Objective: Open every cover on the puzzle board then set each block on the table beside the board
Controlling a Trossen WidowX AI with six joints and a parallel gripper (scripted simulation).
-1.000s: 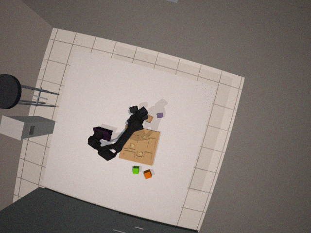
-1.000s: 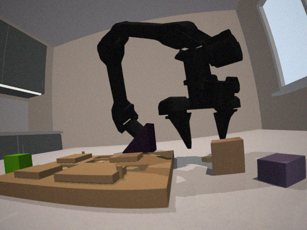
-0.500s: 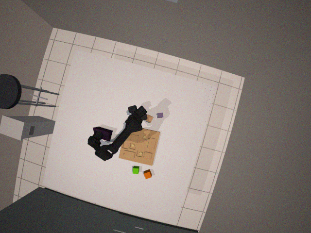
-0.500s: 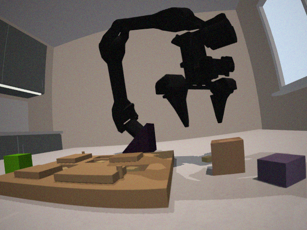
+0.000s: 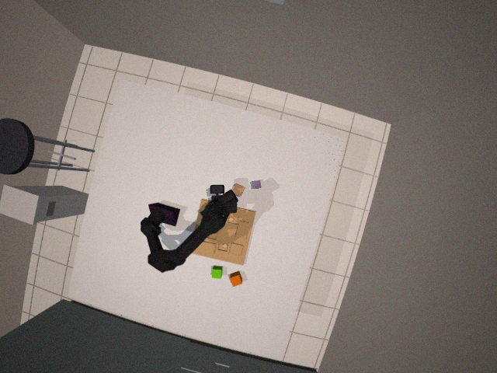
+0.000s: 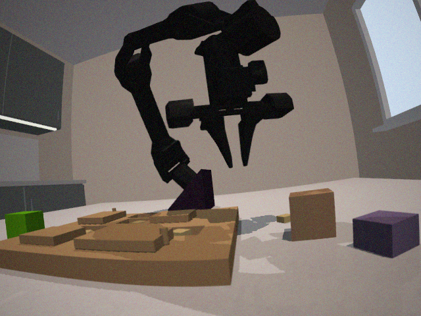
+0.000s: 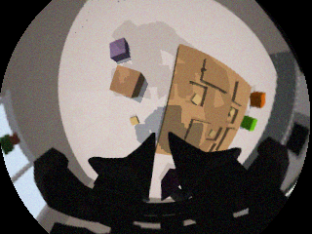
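Right now my gripper tip is 20 mm short of the tan puzzle board, 180 mm to the left of it and 70 mm above it. From my gripper tip the other things lie so: brown block: 80 mm ahead, 80 mm to the left, 70 mm below; then green block: 20 mm ahead, 370 mm to the right, 70 mm below; then purple block: 170 mm ahead, 110 mm to the left, 80 mm below.
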